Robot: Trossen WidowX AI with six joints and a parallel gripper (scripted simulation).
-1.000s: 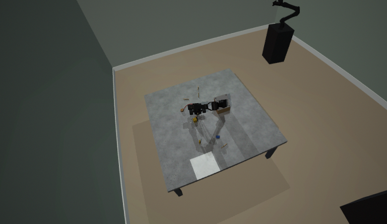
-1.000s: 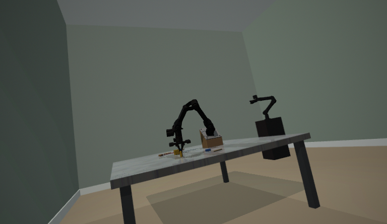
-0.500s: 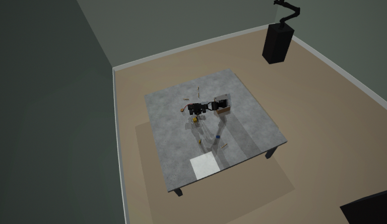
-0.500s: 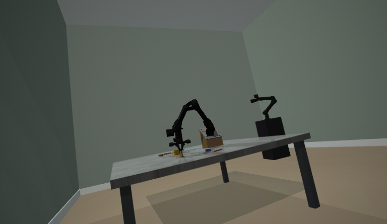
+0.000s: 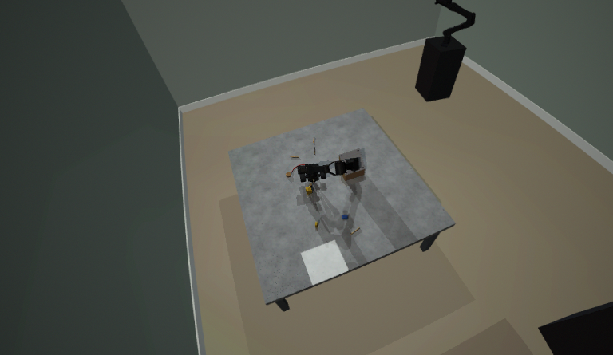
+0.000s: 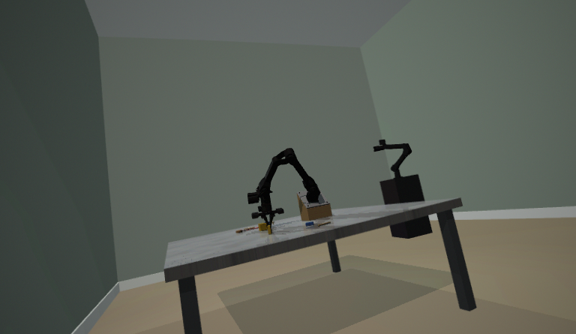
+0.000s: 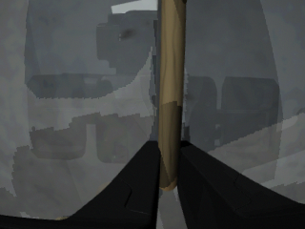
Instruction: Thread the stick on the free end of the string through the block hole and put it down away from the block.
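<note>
Now: gripper tip 40 mm to the left of the thin wooden stick and 10 mm below it. The rest, counted from my gripper tip: round wooden button (170 mm ahead, 110 mm to the right, 10 mm above); blue cube (10 mm behind, 120 mm to the right, 20 mm above).
</note>
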